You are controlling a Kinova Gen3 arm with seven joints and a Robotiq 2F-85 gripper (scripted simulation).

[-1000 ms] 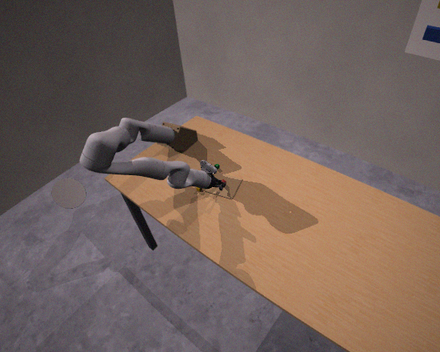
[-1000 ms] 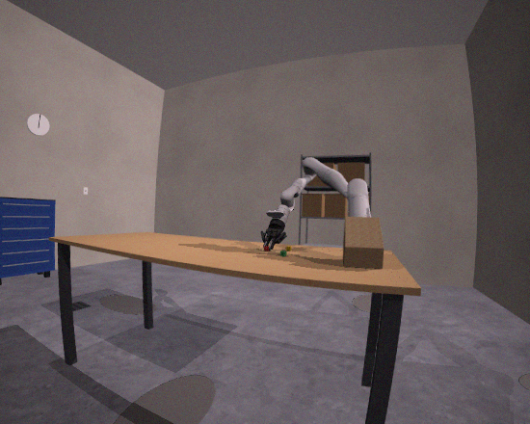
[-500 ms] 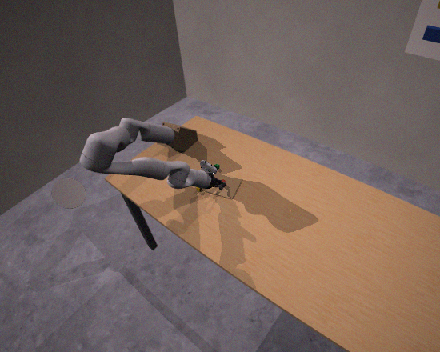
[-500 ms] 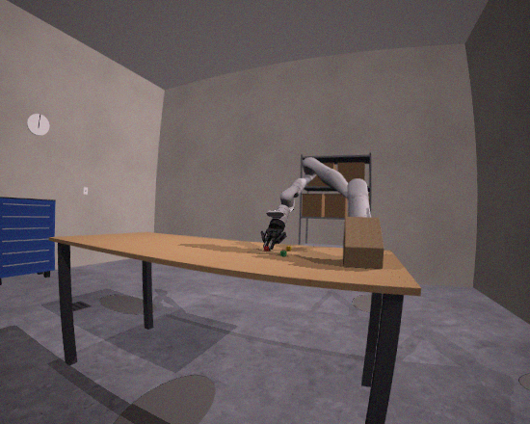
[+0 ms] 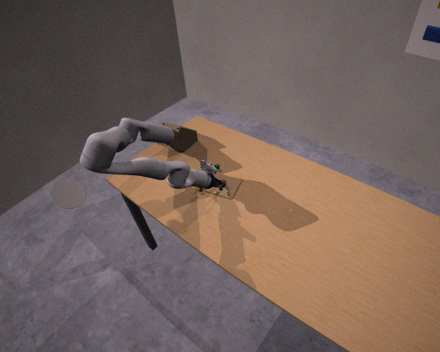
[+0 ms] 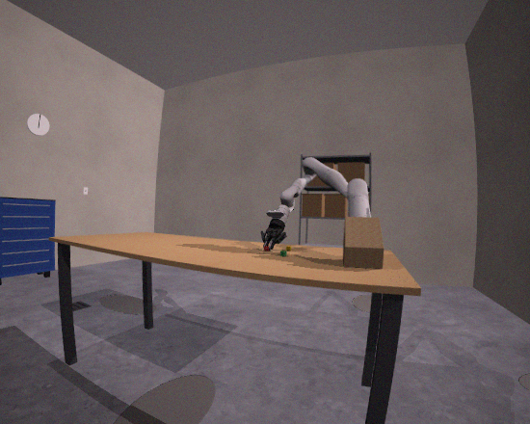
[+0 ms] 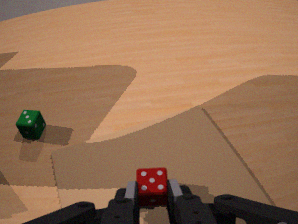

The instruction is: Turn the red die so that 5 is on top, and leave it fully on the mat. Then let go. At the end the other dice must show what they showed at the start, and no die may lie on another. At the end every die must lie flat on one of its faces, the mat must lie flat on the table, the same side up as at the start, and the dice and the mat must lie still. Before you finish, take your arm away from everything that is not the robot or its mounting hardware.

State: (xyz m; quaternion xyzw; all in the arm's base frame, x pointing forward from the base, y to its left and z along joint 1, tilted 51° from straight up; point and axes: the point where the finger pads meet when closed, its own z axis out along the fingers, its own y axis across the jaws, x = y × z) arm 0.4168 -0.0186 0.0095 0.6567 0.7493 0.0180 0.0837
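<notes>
The red die is 20 mm to the left of my hand and 10 mm below it. Round my hand: tan mat 10 mm ahead, 10 mm to the left, 20 mm below; then yellow die 70 mm behind, 80 mm to the right, 10 mm below; then green die 110 mm behind, 90 mm to the left, 10 mm below.
</notes>
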